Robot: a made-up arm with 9 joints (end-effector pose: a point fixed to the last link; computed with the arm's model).
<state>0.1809 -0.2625 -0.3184 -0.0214 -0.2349 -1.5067 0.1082 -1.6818 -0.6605</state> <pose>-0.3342 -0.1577 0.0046 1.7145 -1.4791 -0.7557</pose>
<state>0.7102 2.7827 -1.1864 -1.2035 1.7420 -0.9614 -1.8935 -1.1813 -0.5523</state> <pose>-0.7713 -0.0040 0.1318 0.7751 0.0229 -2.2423</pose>
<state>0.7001 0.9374 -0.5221 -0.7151 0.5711 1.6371 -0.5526 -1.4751 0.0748</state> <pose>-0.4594 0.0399 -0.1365 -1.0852 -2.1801 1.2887</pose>
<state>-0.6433 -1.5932 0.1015 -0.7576 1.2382 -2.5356 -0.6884 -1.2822 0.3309</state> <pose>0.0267 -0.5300 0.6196 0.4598 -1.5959 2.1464</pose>
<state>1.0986 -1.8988 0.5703 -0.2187 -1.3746 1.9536 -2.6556 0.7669 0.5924</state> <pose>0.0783 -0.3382 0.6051 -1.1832 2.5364 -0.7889</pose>
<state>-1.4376 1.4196 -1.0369 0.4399 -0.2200 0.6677 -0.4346 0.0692 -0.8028</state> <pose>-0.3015 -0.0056 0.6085 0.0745 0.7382 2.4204</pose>
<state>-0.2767 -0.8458 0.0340 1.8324 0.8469 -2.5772 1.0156 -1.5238 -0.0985</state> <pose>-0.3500 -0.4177 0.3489 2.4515 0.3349 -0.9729</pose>
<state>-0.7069 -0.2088 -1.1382 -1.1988 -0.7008 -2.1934 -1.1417 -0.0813 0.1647</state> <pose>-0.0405 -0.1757 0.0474 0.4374 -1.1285 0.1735</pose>
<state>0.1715 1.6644 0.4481 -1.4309 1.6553 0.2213 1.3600 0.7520 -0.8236</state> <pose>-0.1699 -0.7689 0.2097 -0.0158 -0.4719 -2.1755</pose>
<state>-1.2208 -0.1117 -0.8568 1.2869 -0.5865 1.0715 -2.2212 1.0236 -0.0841</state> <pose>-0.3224 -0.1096 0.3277 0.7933 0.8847 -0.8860</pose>
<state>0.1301 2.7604 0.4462 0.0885 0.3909 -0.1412 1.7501 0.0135 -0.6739</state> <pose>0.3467 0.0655 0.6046 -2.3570 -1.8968 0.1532</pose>
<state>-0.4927 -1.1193 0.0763 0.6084 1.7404 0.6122 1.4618 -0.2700 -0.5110</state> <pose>-0.0193 -0.7507 0.1396 1.5736 -0.7365 -2.1664</pose>
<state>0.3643 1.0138 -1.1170 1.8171 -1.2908 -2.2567 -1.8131 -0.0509 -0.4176</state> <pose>0.0654 -0.0757 0.5081 -1.7052 -0.3141 0.6983</pose>
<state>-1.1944 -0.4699 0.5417 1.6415 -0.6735 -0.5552 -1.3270 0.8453 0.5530</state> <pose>-0.3459 -0.0532 0.0482 1.5978 -2.2640 0.7093</pose>
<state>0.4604 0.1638 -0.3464 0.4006 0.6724 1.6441 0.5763 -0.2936 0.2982</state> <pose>-0.3263 -0.4158 -0.1687 2.3370 -0.0124 -1.7208</pose>
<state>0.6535 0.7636 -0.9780 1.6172 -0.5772 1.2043 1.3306 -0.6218 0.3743</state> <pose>-0.0166 -0.5796 0.5071 0.9687 -1.0964 -1.2670</pose>
